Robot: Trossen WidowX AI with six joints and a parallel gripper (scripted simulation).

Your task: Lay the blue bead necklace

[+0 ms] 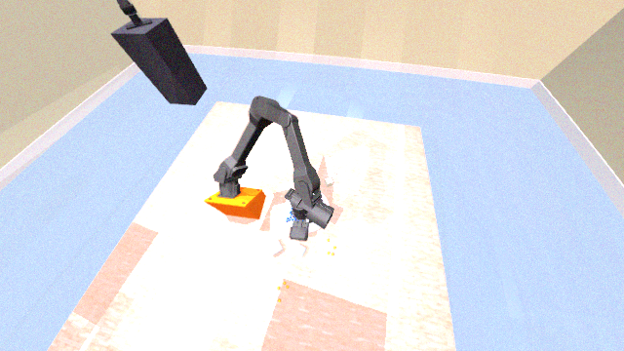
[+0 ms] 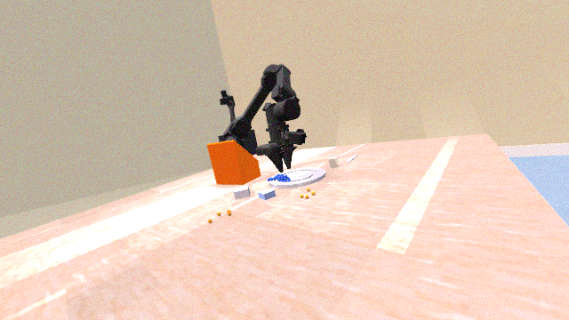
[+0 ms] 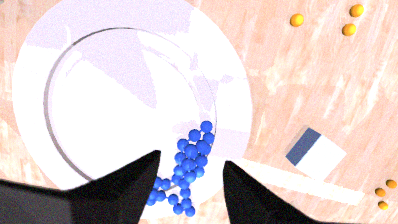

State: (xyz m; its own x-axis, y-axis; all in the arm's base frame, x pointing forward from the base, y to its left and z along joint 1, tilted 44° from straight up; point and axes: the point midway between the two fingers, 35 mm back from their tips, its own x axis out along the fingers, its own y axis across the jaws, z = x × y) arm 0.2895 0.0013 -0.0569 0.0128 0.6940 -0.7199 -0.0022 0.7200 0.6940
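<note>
Right now the round white bead board is 50 mm to the left of my gripper tip and 30 mm below it. Round my gripper tip: white block (110 mm to the right, 100 mm behind, 30 mm below); light blue cube (120 mm to the right, 40 mm below); beige cube (190 mm to the left, 90 mm ahead, 30 mm below).
</note>
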